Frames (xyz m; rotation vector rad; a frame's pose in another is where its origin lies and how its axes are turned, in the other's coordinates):
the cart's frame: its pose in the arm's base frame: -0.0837 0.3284 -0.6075 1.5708 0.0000 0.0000
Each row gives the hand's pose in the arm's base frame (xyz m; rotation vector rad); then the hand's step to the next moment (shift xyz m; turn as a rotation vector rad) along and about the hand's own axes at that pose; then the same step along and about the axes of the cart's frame.
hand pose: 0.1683 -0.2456 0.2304 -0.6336 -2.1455 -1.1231
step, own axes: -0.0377 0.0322 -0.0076 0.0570 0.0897 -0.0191
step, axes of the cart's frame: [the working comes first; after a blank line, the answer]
step, axes of the arm's base frame: 0.0495 0.0057 -0.0062 0.0257 0.0377 0.0979

0.0495 -0.0062 -0.0057 0.0257 0.0979 -0.0377
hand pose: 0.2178 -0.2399 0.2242 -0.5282 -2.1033 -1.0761
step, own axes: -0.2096 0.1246 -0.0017 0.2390 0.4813 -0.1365
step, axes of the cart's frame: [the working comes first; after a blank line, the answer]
step, axes of the arm's base frame: 0.2186 0.0616 -0.0887 0.1964 0.1719 0.4892

0.2186 -0.0887 -0.0616 0.1964 0.4892 -0.1719
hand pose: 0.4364 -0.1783 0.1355 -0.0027 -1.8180 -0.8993
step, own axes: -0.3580 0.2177 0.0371 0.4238 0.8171 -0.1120
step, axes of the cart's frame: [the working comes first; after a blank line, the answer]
step, axes of the arm's base frame: 0.2153 0.3191 -0.1696 0.2292 0.3534 0.8261

0.2153 -0.1696 -0.3191 0.2292 0.8261 -0.3534
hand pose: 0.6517 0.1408 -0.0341 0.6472 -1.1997 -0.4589
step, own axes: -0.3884 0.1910 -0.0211 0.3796 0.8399 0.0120
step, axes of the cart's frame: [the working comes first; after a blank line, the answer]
step, axes of the arm's base frame: -0.1013 0.3945 -0.1481 0.0975 0.3718 0.8378

-0.1013 -0.1481 -0.3945 0.0975 0.8378 -0.3718
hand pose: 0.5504 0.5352 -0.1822 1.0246 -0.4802 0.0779
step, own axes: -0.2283 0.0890 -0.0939 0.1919 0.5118 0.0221
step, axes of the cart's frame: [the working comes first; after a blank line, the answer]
step, axes of the arm's base frame: -0.1966 0.1615 -0.0644 0.0190 0.2205 0.5003

-0.1966 -0.0644 -0.1615 0.0190 0.5003 -0.2205
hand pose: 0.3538 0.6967 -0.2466 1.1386 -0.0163 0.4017
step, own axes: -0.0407 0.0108 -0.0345 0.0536 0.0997 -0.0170
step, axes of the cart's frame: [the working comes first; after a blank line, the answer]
step, axes of the arm's base frame: -0.0478 0.0220 -0.0140 0.0147 0.0667 0.0918

-0.0478 -0.0140 -0.0220 0.0147 0.0918 -0.0667
